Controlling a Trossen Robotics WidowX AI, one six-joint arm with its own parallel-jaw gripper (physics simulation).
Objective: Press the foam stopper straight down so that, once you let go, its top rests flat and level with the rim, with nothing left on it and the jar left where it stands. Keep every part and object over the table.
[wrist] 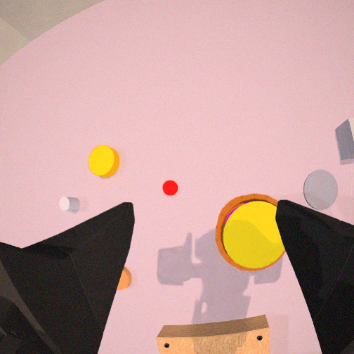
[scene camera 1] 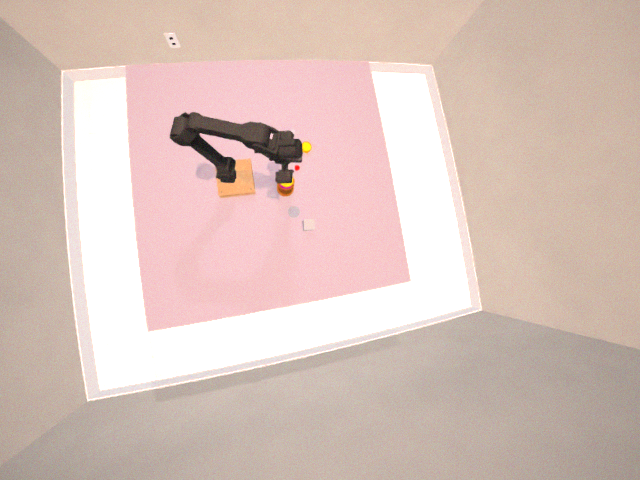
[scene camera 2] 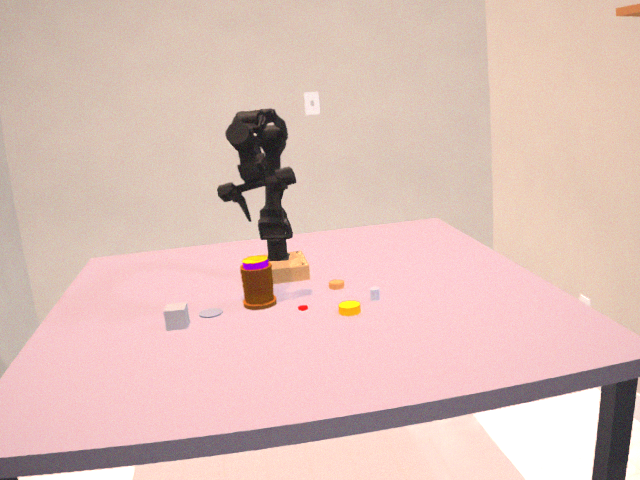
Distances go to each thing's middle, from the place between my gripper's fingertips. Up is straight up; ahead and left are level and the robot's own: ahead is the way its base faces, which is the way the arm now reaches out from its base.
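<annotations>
I find the foam stopper (wrist: 251, 238) 12 cm below my hand, 3 cm behind it and 4 cm to the right of it. The brown jar (scene camera 2: 257, 284) is 17 cm below my hand, and it is also 4 cm to the right of my hand and 3 cm behind it. As for the yellow disc (wrist: 103, 160), it is 22 cm below my hand, 7 cm ahead of it and 19 cm to the left of it.
</annotations>
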